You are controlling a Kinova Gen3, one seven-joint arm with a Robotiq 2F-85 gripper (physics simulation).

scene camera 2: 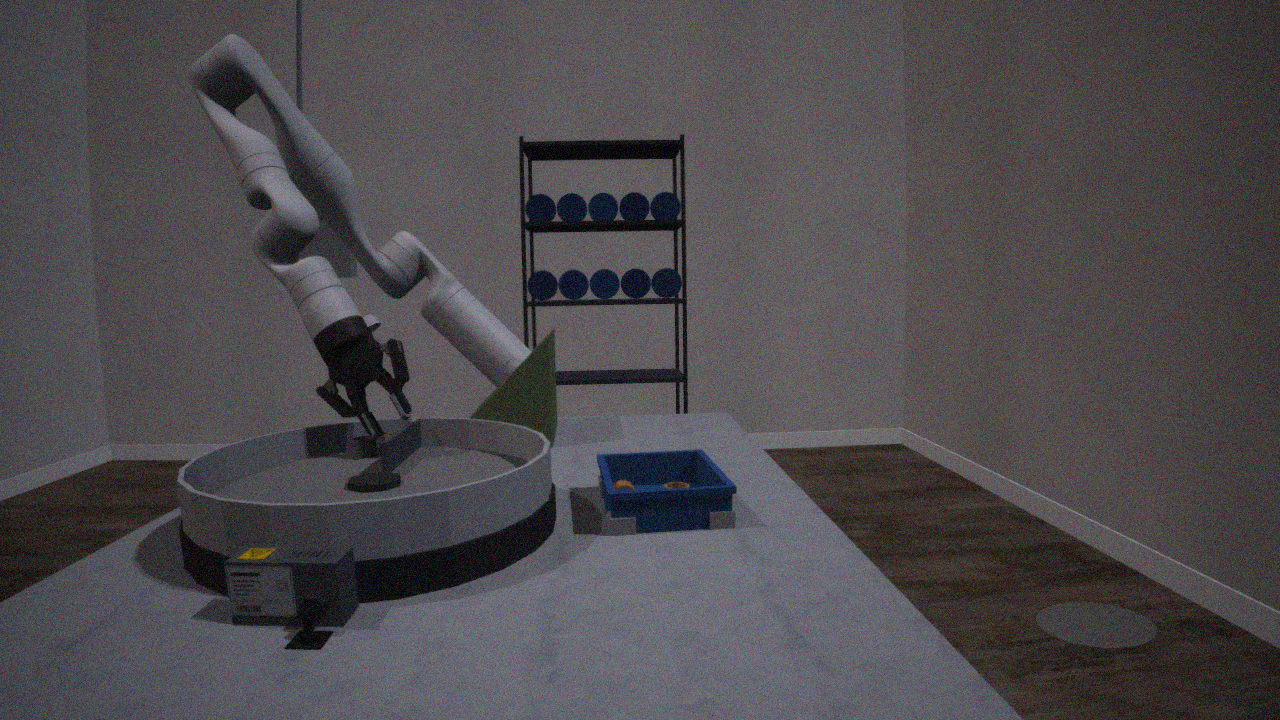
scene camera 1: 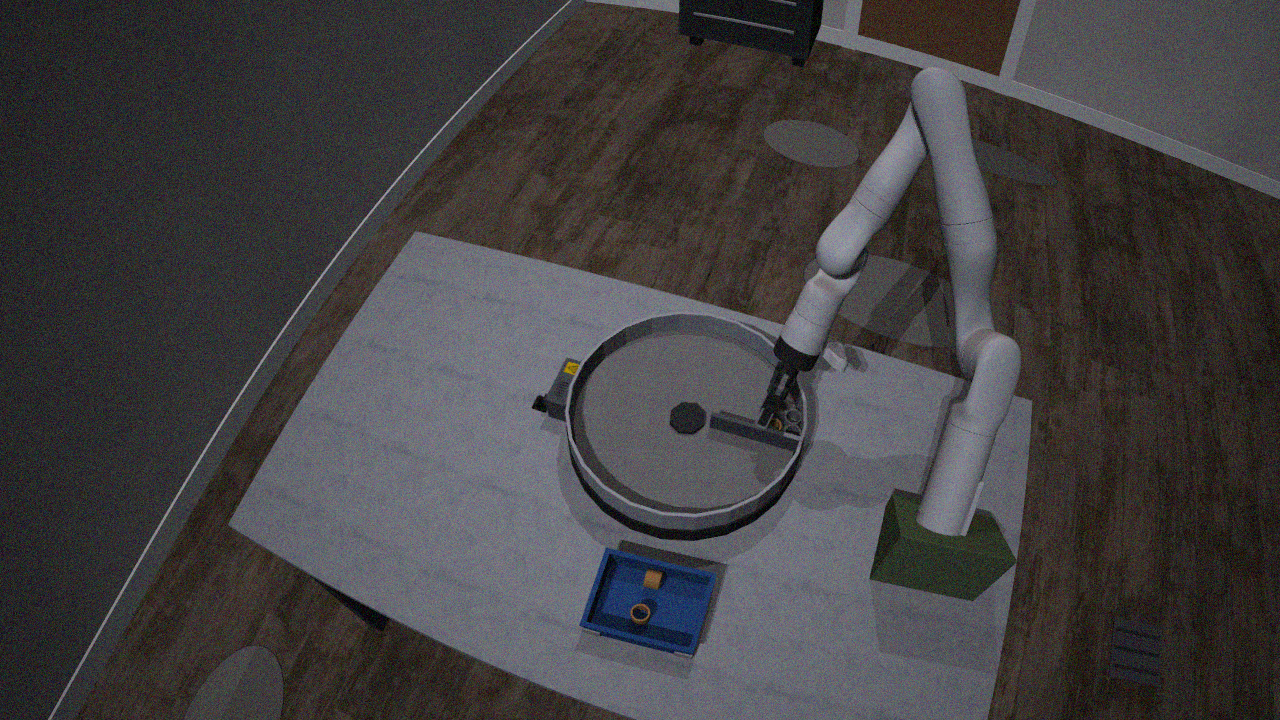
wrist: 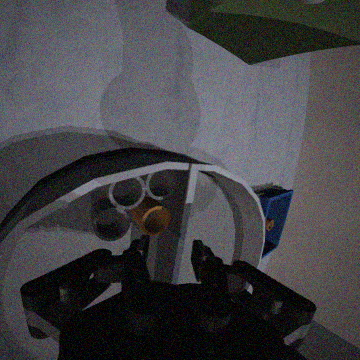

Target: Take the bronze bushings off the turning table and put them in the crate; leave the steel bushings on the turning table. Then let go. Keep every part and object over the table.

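Frame: origin at the arm's base, x ahead, y left, z up, level; centimetres.
Where they show: gripper, fingertip midpoint: (scene camera 2: pixel 393 427) (scene camera 1: pixel 762 420) (wrist: pixel 170 246); arm's base, link origin: (scene camera 2: pixel 514 369) (scene camera 1: pixel 939 524).
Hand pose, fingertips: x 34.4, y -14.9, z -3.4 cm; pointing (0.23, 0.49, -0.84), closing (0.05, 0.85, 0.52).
Observation:
Things, the pixels of their centre, and the offset from my fingertips. "pt": a spot on its surface instead.
- divider bar, surface spot: (wrist: pixel 185 225) pt dx -1.8, dy +1.7, dz -0.2 cm
- bronze bushing, body centre: (wrist: pixel 150 215) (scene camera 1: pixel 771 428) dx -2.0, dy -0.7, dz -3.1 cm
- blue crate, body centre: (scene camera 2: pixel 660 488) (scene camera 1: pixel 649 604) (wrist: pixel 266 222) dx +10.1, dy +35.2, dz -7.2 cm
- dark hub, body centre: (scene camera 2: pixel 374 481) (scene camera 1: pixel 687 418) dx +13.1, dy +0.4, dz -4.0 cm
- grey box with a yellow label, surface spot: (scene camera 2: pixel 331 582) pt dx +38.7, dy +3.0, dz -5.6 cm
The turning table (scene camera 1: pixel 626 447) (scene camera 2: pixel 447 514) has a raised rim and a divider bar (scene camera 1: pixel 742 429) (wrist: pixel 185 225). Beside the bar near the rim, a bronze bushing (scene camera 1: pixel 776 424) (wrist: pixel 148 210) stands or leans; its open end shows in the wrist view. Several steel bushings lie around it, one (wrist: pixel 125 207) touching or nearly touching it, one (wrist: pixel 149 188) near the rim and a dark one (wrist: pixel 111 234) to its left. My gripper (scene camera 1: pixel 768 417) (scene camera 2: pixel 393 426) (wrist: pixel 170 246) is partly open and empty over the bar, close to the bronze bushing. The blue crate (scene camera 1: pixel 684 595) (scene camera 2: pixel 666 514) holds two bronze bushings (scene camera 1: pixel 652 579) (scene camera 2: pixel 622 484).
A dark hub (scene camera 1: pixel 687 418) (scene camera 2: pixel 374 482) stands at the turning table's centre. A grey box with a yellow label (scene camera 1: pixel 559 386) (scene camera 2: pixel 331 582) sits beside its wall. The arm stands on a green base (scene camera 1: pixel 926 555) (scene camera 2: pixel 528 394) (wrist: pixel 280 37). A small white object (scene camera 1: pixel 835 356) lies behind the rim.

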